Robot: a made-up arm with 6 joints. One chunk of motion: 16 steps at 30 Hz.
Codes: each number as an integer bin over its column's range. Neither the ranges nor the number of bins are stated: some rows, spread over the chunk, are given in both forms.
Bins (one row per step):
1: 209 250 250 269 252 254
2: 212 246 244 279 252 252
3: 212 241 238 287 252 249
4: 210 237 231 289 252 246
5: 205 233 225 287 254 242
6: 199 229 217 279 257 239
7: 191 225 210 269 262 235
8: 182 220 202 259 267 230
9: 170 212 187 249 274 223
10: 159 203 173 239 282 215
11: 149 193 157 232 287 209
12: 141 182 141 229 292 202
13: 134 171 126 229 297 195
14: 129 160 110 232 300 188
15: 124 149 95 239 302 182
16: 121 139 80 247 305 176
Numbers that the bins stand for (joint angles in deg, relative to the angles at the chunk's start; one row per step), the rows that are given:
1: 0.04 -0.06 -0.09 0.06 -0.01 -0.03
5: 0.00 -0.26 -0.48 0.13 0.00 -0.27
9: -0.35 -0.51 -1.08 -0.02 0.08 -0.64
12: -0.64 -0.87 -1.80 -0.10 0.15 -1.05
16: -0.83 -1.37 -2.75 -0.03 0.20 -1.57
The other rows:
2: 0.07 -0.11 -0.18 0.10 -0.01 -0.07
3: 0.07 -0.17 -0.27 0.13 -0.01 -0.13
4: 0.05 -0.21 -0.38 0.14 -0.01 -0.19
6: -0.06 -0.31 -0.60 0.10 0.01 -0.32
7: -0.14 -0.36 -0.71 0.06 0.03 -0.40
8: -0.23 -0.42 -0.84 0.02 0.05 -0.50
10: -0.46 -0.62 -1.29 -0.06 0.11 -0.80
11: -0.56 -0.73 -1.55 -0.09 0.13 -0.92
13: -0.71 -1.00 -2.03 -0.10 0.17 -1.19
14: -0.76 -1.13 -2.28 -0.09 0.18 -1.33
15: -0.80 -1.26 -2.52 -0.06 0.19 -1.45

